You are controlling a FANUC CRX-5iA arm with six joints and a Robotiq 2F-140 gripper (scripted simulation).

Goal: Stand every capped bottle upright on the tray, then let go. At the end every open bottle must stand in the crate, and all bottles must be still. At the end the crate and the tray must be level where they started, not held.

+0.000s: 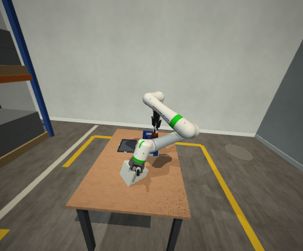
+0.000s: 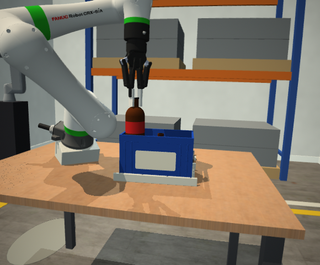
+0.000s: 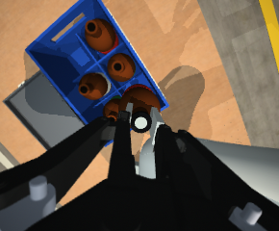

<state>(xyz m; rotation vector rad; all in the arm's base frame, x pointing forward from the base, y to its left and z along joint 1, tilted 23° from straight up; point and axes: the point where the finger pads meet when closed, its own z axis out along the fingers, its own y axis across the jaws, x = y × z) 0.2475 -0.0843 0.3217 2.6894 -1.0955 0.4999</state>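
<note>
My gripper is now 7 cm above the brown capped bottle. Round my hand: blue crate 23 cm below, 9 cm ahead, 4 cm to the left; dark tray 32 cm to the left, 30 cm below, 12 cm ahead; open bottle 22 cm below, 9 cm to the left, 9 cm ahead.
</note>
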